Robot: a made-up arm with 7 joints.
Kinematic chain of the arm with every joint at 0, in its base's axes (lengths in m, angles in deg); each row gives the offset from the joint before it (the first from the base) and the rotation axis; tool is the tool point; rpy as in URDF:
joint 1: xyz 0 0 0.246 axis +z
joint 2: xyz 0 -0.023 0.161 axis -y
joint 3: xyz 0 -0.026 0.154 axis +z
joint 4: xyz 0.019 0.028 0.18 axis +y
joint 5: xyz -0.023 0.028 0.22 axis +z
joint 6: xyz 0 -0.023 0.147 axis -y
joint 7: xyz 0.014 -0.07 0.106 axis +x
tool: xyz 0 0 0 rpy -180 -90 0
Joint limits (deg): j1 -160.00..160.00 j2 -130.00..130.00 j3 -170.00..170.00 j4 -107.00..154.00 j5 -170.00..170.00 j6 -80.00..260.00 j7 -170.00..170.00
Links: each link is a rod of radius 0.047 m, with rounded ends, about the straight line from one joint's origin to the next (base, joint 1, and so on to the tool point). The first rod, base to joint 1, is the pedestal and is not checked.
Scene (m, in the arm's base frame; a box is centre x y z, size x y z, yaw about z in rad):
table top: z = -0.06
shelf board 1: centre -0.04 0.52 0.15 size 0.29 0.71 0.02 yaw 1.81
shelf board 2: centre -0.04 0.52 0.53 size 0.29 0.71 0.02 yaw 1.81
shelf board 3: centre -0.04 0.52 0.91 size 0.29 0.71 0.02 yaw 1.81
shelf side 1: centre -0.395 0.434 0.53 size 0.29 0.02 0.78 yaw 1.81
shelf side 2: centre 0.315 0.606 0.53 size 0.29 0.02 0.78 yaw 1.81
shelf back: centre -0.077 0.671 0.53 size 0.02 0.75 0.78 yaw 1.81
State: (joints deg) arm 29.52 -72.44 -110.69 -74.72 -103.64 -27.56 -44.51
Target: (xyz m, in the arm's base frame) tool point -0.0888 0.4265 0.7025
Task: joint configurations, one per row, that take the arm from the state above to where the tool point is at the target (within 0.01 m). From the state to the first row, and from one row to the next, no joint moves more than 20 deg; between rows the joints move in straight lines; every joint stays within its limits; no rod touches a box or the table.
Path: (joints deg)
1: 10.00 -75.46 -106.08 -76.87 -100.30 -38.05 -56.25
2: -9.52 -78.48 -101.47 -79.03 -96.95 -48.54 -67.98
3: -29.04 -81.51 -96.85 -81.18 -93.61 -59.02 -79.72
4: -48.56 -84.53 -92.24 -83.34 -90.27 -69.51 -91.45
5: -68.08 -87.55 -87.63 -85.49 -86.92 -80.00 -103.19
6: -50.44 -83.76 -80.29 -88.43 -87.83 -75.23 -91.45
7: -32.79 -79.97 -72.95 -91.38 -88.74 -70.45 -79.72
8: -15.14 -76.19 -65.61 -94.32 -89.65 -65.68 -67.98
9: 2.50 -72.40 -58.27 -97.26 -90.56 -60.90 -56.25
10: 20.15 -68.61 -50.92 -100.20 -91.47 -56.13 -44.51
11: 29.83 -59.00 -64.80 -86.65 -93.73 -45.17 -44.51
12: 39.51 -49.39 -78.67 -73.09 -95.99 -34.22 -44.51

